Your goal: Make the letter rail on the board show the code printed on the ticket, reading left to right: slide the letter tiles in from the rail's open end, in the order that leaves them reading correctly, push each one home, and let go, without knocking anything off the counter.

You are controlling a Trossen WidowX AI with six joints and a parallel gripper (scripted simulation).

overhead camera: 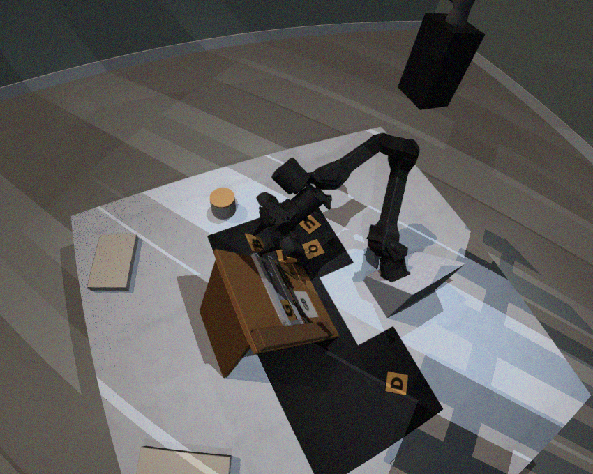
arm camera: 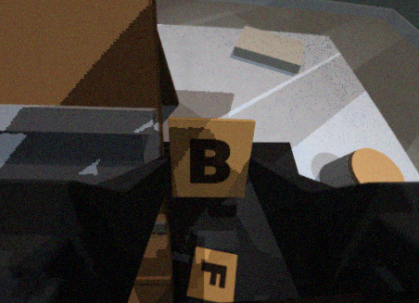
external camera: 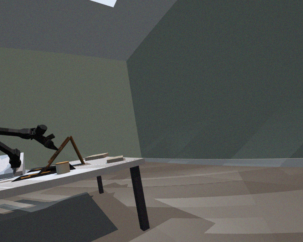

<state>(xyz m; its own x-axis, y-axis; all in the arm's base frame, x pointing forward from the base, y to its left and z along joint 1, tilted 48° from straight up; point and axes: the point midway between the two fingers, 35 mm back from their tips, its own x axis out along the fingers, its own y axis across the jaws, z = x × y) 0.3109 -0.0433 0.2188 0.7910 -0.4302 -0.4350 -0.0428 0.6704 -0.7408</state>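
The g tile is 1 cm behind my gripper tip and 19 cm to the left of it. From my gripper tip the other things lie so: b tile right at my gripper tip; then white ticket 7 cm behind, 17 cm to the left, 8 cm below; then f tile 10 cm behind, 2 cm to the right, 15 cm below.
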